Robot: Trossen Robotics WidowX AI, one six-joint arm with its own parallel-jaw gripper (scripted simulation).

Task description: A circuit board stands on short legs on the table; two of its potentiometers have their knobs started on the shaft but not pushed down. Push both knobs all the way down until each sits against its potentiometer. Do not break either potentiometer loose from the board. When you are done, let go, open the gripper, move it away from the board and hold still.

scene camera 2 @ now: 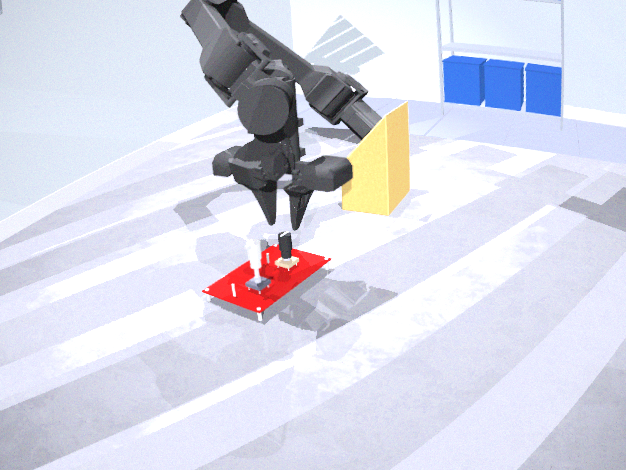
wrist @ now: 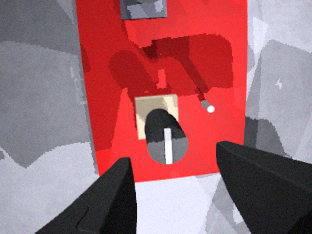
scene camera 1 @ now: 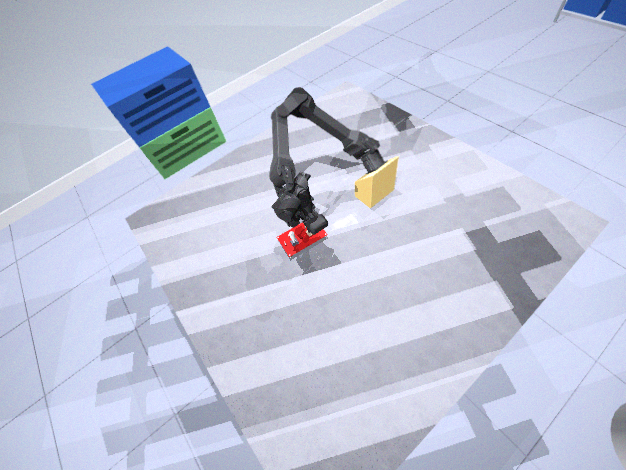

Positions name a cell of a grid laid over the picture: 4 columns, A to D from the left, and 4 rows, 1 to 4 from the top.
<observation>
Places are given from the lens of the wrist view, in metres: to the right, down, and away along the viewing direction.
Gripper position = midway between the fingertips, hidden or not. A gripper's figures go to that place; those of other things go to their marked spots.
my gripper (wrist: C3): 0.01, 0.02, 0.10
potentiometer (wrist: C3): 0.00, 0.00, 0.11
</observation>
